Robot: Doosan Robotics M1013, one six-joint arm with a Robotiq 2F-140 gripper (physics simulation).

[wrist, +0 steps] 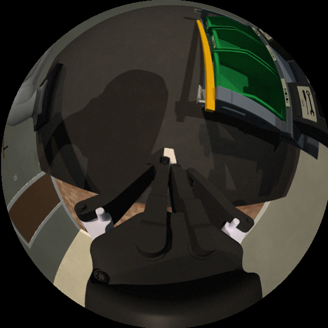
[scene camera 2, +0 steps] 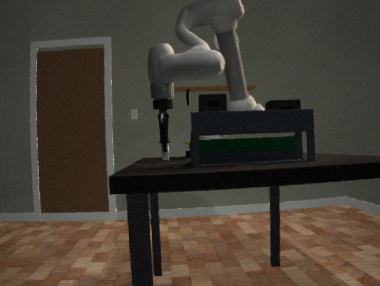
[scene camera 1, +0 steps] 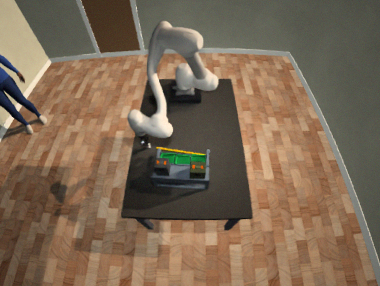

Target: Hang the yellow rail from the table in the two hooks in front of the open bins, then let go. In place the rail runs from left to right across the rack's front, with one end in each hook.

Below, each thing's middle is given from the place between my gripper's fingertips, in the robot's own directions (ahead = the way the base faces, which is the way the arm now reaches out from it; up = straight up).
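The yellow rail point(wrist: 209, 74) is 30 mm above my hand. Measured from that same hand, the rail is also 270 mm to the left of it and 50 mm ahead of it.
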